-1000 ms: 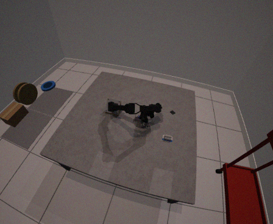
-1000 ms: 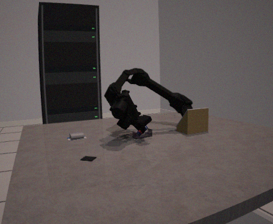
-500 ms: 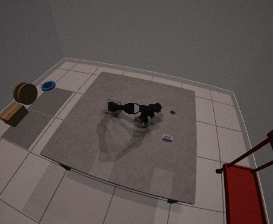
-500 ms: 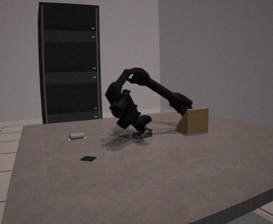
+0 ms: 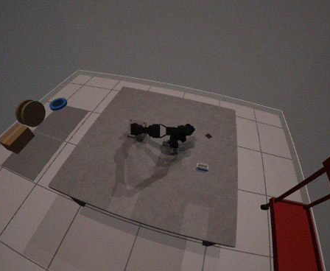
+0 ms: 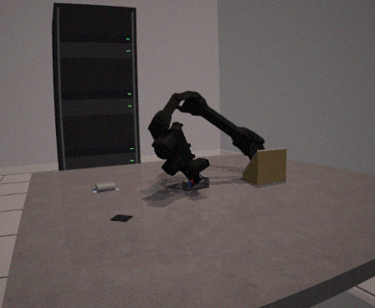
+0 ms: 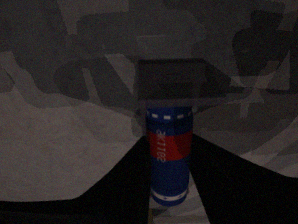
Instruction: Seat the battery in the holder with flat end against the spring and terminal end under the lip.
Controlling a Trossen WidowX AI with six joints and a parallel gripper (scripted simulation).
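Now: the battery 10 mm above my gripper tip. Also, from my gripper tip: black square: 280 mm ahead, 230 mm to the left, 20 mm below.
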